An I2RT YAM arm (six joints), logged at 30 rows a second.
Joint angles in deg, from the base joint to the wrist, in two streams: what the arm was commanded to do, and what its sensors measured. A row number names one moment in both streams.
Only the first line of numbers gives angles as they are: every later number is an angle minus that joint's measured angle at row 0.
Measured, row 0: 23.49, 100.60, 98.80, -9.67, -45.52, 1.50
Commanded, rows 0 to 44: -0.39, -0.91, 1.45, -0.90, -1.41, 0.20; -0.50, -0.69, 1.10, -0.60, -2.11, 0.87; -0.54, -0.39, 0.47, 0.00, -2.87, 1.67; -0.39, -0.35, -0.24, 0.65, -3.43, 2.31; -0.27, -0.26, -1.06, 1.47, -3.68, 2.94; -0.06, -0.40, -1.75, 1.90, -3.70, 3.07; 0.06, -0.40, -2.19, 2.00, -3.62, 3.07; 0.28, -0.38, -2.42, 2.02, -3.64, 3.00; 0.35, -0.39, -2.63, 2.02, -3.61, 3.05; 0.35, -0.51, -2.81, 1.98, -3.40, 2.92; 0.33, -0.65, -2.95, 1.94, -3.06, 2.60; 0.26, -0.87, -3.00, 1.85, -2.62, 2.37; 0.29, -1.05, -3.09, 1.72, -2.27, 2.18; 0.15, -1.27, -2.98, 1.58, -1.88, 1.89; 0.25, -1.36, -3.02, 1.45, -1.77, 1.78; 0.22, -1.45, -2.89, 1.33, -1.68, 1.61; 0.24, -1.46, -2.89, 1.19, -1.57, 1.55; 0.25, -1.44, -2.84, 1.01, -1.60, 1.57; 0.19, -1.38, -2.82, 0.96, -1.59, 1.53; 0.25, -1.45, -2.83, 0.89, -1.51, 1.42; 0.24, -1.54, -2.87, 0.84, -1.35, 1.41; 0.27, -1.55, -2.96, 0.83, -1.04, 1.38; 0.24, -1.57, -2.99, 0.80, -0.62, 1.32; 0.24, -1.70, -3.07, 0.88, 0.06, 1.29; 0.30, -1.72, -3.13, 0.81, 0.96, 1.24; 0.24, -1.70, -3.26, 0.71, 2.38, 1.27; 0.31, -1.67, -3.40, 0.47, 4.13, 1.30; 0.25, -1.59, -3.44, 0.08, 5.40, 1.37; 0.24, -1.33, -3.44, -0.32, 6.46, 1.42; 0.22, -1.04, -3.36, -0.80, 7.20, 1.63; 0.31, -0.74, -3.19, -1.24, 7.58, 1.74; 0.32, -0.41, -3.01, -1.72, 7.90, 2.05; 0.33, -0.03, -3.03, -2.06, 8.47, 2.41; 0.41, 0.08, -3.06, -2.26, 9.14, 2.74; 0.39, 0.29, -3.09, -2.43, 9.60, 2.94; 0.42, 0.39, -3.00, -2.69, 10.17, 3.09; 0.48, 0.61, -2.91, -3.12, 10.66, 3.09; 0.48, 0.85, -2.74, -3.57, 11.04, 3.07; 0.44, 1.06, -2.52, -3.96, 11.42, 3.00; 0.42, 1.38, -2.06, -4.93, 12.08, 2.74; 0.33, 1.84, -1.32, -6.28, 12.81, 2.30; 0.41, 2.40, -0.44, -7.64, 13.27, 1.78; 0.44, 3.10, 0.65, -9.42, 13.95, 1.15; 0.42, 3.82, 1.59, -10.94, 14.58, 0.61; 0.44, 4.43, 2.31, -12.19, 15.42, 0.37
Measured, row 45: 0.48, 2.40, -0.78, -7.78, 12.59, 1.72
